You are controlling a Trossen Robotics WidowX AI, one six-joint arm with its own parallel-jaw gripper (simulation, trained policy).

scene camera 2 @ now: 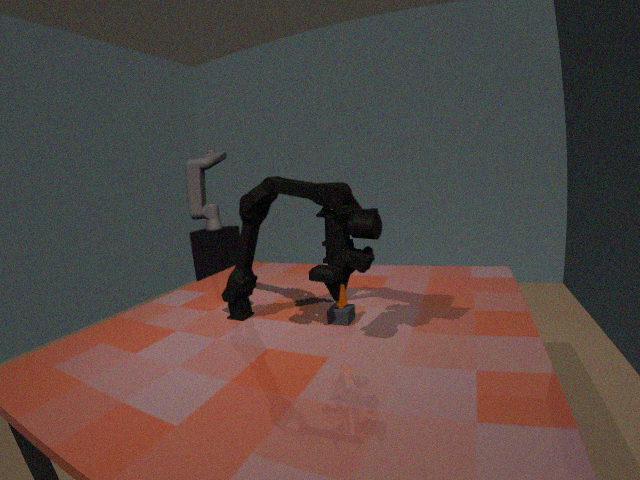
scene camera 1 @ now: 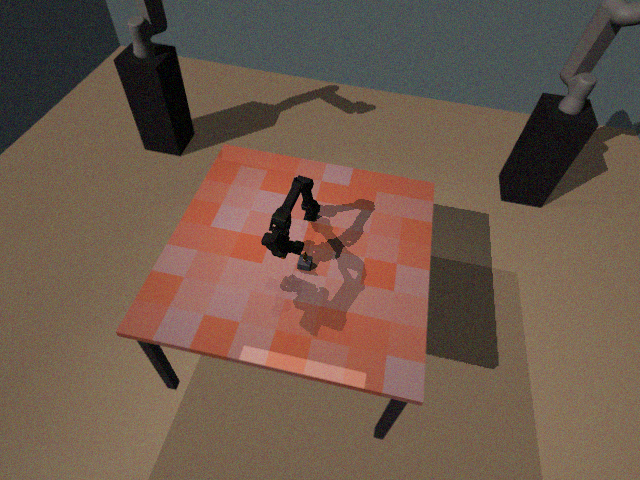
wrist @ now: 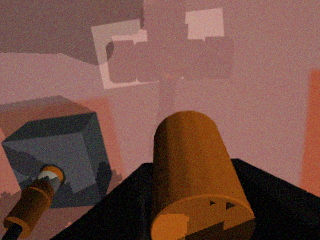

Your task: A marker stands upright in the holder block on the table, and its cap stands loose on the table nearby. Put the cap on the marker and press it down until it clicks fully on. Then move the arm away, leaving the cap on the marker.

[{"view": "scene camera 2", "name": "my gripper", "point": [339,298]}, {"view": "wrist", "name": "my gripper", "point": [190,171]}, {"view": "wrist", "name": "orange cap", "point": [194,183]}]
